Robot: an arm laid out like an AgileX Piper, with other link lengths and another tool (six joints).
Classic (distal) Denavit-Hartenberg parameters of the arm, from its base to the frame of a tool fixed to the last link. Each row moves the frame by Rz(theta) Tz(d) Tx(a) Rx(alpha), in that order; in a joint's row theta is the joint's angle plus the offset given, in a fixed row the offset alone. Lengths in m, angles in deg.
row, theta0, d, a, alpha
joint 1, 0, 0.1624, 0, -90
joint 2, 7.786, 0, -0.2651, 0
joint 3, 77.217, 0, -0.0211, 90
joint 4, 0, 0.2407, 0, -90
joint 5, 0, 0, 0, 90
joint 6, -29.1, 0.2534, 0.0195, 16.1
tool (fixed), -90, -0.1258, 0, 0
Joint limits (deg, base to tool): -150..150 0..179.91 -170..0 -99.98..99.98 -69.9..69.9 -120..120
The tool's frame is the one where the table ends.
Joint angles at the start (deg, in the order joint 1, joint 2, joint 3, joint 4, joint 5, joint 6):
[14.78 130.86 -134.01 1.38 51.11 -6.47]
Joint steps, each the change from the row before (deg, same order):
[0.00 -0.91 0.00 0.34 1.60 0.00]
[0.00 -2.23 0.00 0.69 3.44 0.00]
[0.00 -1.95 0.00 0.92 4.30 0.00]
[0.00 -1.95 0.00 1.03 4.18 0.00]
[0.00 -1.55 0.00 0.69 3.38 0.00]
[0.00 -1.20 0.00 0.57 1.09 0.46]
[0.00 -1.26 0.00 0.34 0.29 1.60]
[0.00 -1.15 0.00 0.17 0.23 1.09]
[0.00 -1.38 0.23 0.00 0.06 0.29]
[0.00 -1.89 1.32 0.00 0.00 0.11]
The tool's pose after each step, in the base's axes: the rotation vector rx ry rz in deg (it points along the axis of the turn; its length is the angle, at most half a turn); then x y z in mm. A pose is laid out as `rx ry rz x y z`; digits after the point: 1 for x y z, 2 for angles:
-130.63 55.59 -69.83 479.5 148.1 282.3
-131.52 55.89 -68.11 467.4 146.6 297.7
-133.43 56.34 -65.18 453.3 145.2 309.5
-135.15 56.62 -62.19 438.8 144.0 321.5
-136.63 56.72 -59.88 426.9 142.6 330.8
-136.07 57.12 -59.19 420.7 142.7 339.5
-134.24 58.78 -58.97 416.0 143.3 349.5
-132.78 59.80 -59.09 411.8 143.2 358.4
-131.63 59.82 -59.85 406.9 142.1 367.7
-131.04 59.78 -60.27 400.0 140.4 375.4

